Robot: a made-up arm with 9 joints.
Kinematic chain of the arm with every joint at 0, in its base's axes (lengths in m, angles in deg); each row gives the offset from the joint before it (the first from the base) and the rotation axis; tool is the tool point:
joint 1: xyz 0 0 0.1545 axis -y
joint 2: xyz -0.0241 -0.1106 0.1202 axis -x
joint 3: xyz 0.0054 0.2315 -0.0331 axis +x
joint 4: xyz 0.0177 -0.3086 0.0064 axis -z
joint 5: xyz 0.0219 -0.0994 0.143 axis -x
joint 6: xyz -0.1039 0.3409 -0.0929 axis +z
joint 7: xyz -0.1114 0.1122 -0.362 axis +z
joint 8: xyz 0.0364 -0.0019 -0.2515 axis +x
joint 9: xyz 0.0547 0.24 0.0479 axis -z
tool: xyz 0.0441 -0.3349 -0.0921
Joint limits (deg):
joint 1: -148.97..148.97
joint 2: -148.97..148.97
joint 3: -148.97..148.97
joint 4: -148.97..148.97
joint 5: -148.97..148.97
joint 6: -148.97..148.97
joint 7: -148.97..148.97
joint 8: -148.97..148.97
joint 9: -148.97..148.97
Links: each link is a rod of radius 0.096 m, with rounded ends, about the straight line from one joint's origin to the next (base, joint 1, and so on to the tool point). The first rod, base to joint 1, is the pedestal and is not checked.
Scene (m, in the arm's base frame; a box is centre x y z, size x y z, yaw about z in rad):
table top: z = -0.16
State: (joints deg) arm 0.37 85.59 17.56 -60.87 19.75 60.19 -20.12 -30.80 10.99
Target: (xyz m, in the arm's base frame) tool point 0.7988 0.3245 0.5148
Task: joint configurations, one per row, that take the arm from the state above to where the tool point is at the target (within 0.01 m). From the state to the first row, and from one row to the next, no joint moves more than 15 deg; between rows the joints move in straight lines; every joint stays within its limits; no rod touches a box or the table.
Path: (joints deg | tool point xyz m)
1: -7.08 92.72 7.64 -60.14 34.63 60.39 -21.09 -28.77 18.02 | 0.2393 -0.7651 0.5538
2: -14.52 99.86 -2.27 -59.41 49.52 60.59 -22.06 -26.74 25.05 | 0.4988 -0.4975 0.7500
3: -21.97 106.99 -12.19 -58.68 64.40 60.79 -23.03 -24.71 32.08 | 0.7174 -0.1003 0.7406
4: -29.42 114.12 -22.10 -57.96 79.29 60.99 -24.00 -22.67 39.11 | 0.7989 0.3244 0.5148

